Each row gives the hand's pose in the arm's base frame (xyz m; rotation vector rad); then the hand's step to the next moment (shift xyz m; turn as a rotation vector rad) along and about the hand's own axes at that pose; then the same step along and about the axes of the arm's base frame.
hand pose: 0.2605 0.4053 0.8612 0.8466 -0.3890 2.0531
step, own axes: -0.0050 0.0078 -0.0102 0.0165 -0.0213 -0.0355
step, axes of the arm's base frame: -0.0086 -0.0020 -0.0105 -0.0044 0.0418 -0.0149
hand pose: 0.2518 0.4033 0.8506 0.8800 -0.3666 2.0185
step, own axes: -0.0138 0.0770 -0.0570 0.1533 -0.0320 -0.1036
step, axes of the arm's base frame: -0.0834 -0.0210 -0.0445 -0.0757 0.1687 0.0327
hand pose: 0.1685 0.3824 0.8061 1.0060 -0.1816 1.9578
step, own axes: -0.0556 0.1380 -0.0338 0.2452 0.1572 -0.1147
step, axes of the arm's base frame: -0.1114 -0.1007 -0.0273 -0.2525 0.1234 0.1379
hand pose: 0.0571 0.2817 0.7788 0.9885 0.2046 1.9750
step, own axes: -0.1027 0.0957 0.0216 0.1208 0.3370 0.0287
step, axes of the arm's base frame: -0.0171 -0.1410 0.0033 -0.2312 -0.1113 0.2513
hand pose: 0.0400 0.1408 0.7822 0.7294 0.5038 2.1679
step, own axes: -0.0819 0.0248 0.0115 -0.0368 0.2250 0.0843
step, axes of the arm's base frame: 0.0374 -0.0777 -0.0048 -0.0499 -0.1581 0.1777
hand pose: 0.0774 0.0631 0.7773 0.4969 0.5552 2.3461
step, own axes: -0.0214 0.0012 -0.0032 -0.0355 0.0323 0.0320
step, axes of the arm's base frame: 0.0129 -0.0162 -0.0064 0.0238 -0.0382 0.0361
